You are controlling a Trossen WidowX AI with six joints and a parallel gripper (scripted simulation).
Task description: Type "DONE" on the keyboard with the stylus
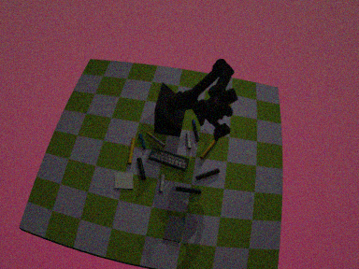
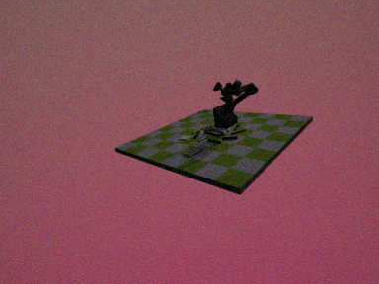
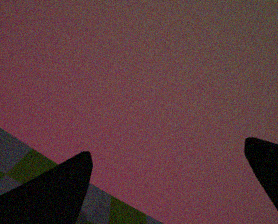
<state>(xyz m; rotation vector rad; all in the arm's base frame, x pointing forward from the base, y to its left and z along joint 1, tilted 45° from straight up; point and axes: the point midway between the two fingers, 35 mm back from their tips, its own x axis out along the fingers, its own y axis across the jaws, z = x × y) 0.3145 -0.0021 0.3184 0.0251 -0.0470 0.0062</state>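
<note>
Right now the dark blue stylus is 180 mm behind my gripper tip, 340 mm to the right of it and 380 mm below it. Round my gripper tip: pale note pad (100 mm ahead, 340 mm to the right, 380 mm below); then grey slab (280 mm ahead, 40 mm to the right, 380 mm below); then thin grey tip (210 mm behind, 360 mm to the right, 380 mm below).
</note>
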